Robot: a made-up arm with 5 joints.
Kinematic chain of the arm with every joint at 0, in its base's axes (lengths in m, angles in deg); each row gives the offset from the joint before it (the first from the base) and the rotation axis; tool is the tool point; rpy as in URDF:
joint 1: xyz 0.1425 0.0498 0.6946 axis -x
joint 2: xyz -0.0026 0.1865 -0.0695 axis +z
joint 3: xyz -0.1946 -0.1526 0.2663 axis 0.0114 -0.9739 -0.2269
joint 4: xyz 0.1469 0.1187 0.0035 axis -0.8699 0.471 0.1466
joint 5: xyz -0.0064 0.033 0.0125 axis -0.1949 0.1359 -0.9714
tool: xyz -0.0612 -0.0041 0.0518 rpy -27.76 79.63 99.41
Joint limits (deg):
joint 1: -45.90..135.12
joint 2: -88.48..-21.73
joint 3: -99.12..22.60
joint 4: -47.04..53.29
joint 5: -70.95..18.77
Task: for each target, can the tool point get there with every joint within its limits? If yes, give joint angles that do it. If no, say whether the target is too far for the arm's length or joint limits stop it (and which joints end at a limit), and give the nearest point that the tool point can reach.
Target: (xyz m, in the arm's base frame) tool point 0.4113 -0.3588 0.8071
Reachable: no: joint limits stop it (at a limit: joint 1, joint 2, joint 5) | nearest point 0.0851 -0.0249 1.0143 | short by 0.511 m
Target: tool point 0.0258 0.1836 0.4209
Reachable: yes | joints 119.54 -27.15 2.19 -5.57 -52.14
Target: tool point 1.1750 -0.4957 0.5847
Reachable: no: too far | nearest point 0.2060 -0.1241 0.3151 | short by 1.072 m
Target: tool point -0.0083 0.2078 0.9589
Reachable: yes | joints -27.93 -34.26 -83.59 -28.27 -13.59
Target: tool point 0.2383 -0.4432 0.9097
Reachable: no: joint limits stop it (at a limit: joint 1, joint 2, joint 3, joint 5) | nearest point 0.0462 -0.0607 1.0324 | short by 0.445 m
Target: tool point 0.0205 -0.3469 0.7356
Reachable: no: joint limits stop it (at a limit: joint 1, joint 2, joint 3, joint 5) | nearest point 0.0179 -0.0411 0.9684 | short by 0.384 m
